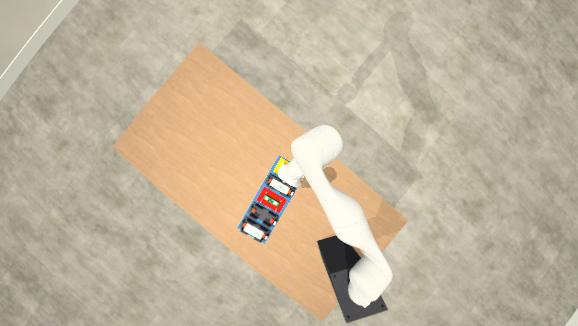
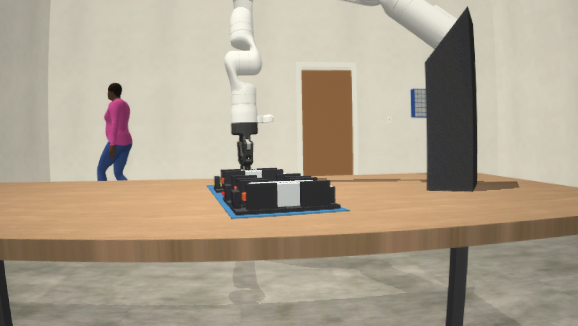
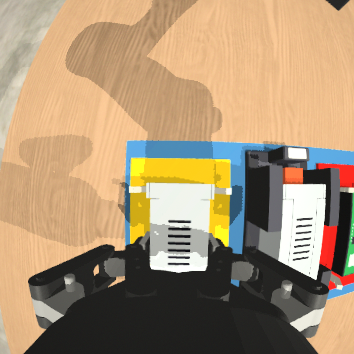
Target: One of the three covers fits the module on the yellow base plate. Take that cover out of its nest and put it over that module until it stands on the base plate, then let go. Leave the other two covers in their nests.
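Frame: origin at the arm's base, x right, y ahead, z up, level; millimetres.
Where they show: gripper, fingertip midpoint: (image 3: 178, 241); arm's base, link origin: (image 2: 452, 40).
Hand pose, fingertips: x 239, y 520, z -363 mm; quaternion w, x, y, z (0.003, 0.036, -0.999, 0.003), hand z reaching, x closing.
Things, the pixels of their top centre, and the offset from my fingertips. "spot": a spot on its surface instead. Level surfaces: height alone.
- yellow base plate, surface spot: (image 1: 281, 164) spot: dx +11, dy +64, dz +25 mm
- second white cover, top centre: (image 3: 301, 251) (image 2: 251, 170) (image 1: 279, 186) dx -108, dy -5, dz +29 mm
- third white cover, top centre: (image 2: 283, 182) (image 1: 253, 231) dx -431, dy -30, dz +29 mm
- red base plate, surface spot: (image 3: 327, 250) spot: dx -191, dy +14, dz -15 mm
- empty black nest, surface spot: (image 1: 263, 214) spot: dx -321, dy -22, dz -11 mm
- blue mat, surface height: dz -19 mm
My gripper (image 3: 178, 241) (image 2: 245, 167) points down and is shut on a white cover (image 3: 179, 215) with black slots. The cover is over the yellow base plate (image 3: 180, 170) (image 1: 281, 164), between white clips at its left and right sides. It looks level and low, and the module is hidden beneath it. Whether its lower edge touches the plate cannot be told. A second white cover (image 1: 280, 186) (image 3: 302, 225) stands in the black nest beside the yellow plate. A third white cover (image 1: 254, 230) (image 2: 289, 194) stands in the nest at the far end of the row.
A red base plate (image 1: 280, 205) (image 3: 327, 250) with a green module lies between the nests. An empty black nest (image 1: 263, 214) is beside the third cover's nest. All stand on a blue mat (image 3: 137, 150) (image 2: 290, 214). A person (image 2: 118, 120) is behind the table.
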